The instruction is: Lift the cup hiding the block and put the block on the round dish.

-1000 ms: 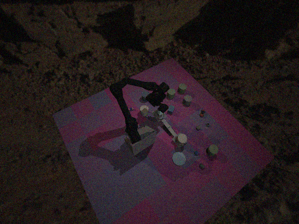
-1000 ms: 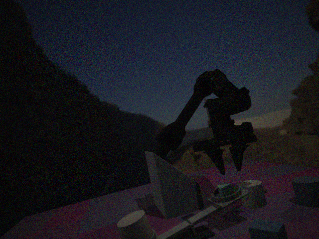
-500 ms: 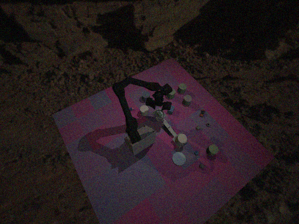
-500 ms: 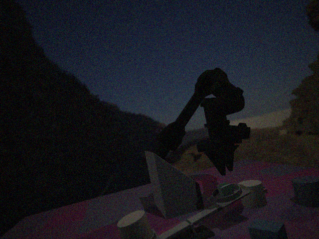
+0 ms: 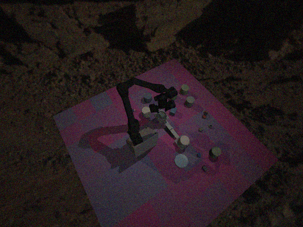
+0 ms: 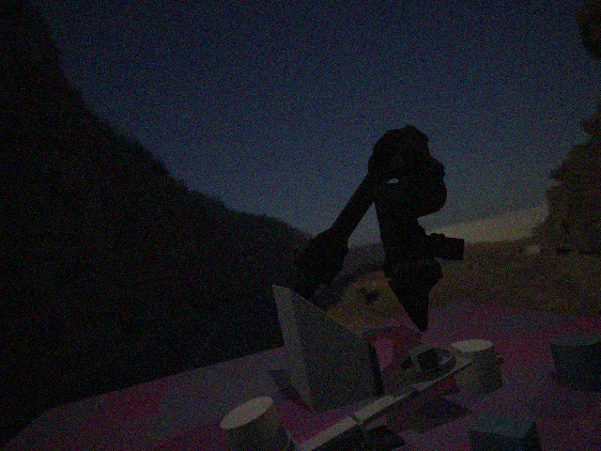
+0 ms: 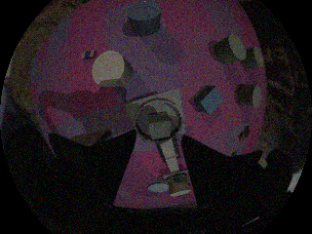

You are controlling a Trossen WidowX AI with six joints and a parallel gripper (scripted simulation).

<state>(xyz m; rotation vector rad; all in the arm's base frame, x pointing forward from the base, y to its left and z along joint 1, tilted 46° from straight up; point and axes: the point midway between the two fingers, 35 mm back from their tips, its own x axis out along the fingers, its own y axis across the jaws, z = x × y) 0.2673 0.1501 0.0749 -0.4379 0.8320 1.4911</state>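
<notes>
My gripper tip is now 3 cm past the round dish, 37 cm to the left of it and 13 cm above it. Also, from my gripper tip: small balance: 3 cm ahead, 13 cm to the right, 9 cm below; then grey-blue cup: 1 cm behind, 21 cm to the left, 9 cm below.
</notes>
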